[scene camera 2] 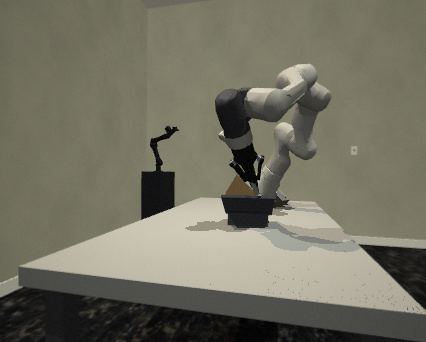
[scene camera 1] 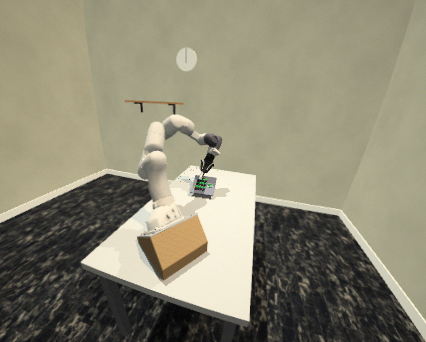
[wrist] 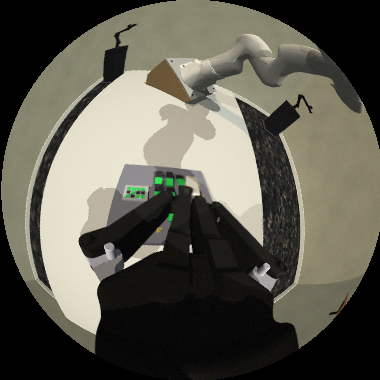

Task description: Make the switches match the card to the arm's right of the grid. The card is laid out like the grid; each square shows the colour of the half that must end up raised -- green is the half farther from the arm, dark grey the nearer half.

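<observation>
A grey switch box (scene camera 1: 211, 193) (scene camera 2: 247, 205) (wrist: 117, 217) stands on the table. Its switch grid (scene camera 1: 201, 184) has green and dark grey halves; in the wrist view, three switches (wrist: 169, 181) show in the row nearest the arm's base, and the fingers hide much of the rest. The card (scene camera 1: 210, 185) (wrist: 135, 192) lies on the box beside the grid, with mostly green squares and some dark ones, too small to read surely. My gripper (scene camera 1: 202, 174) (scene camera 2: 258, 193) (wrist: 188, 184) is shut and empty, its tips low over the grid; contact with a switch cannot be told.
The white table (scene camera 1: 230, 225) (scene camera 2: 150, 260) (wrist: 100, 130) carries a brown wedge block (scene camera 1: 177, 247) (scene camera 2: 238, 188) (wrist: 170, 80) at the arm's base. Dark pedestals (scene camera 2: 158, 195) (wrist: 115, 62) with small black arms stand beyond the table's sides.
</observation>
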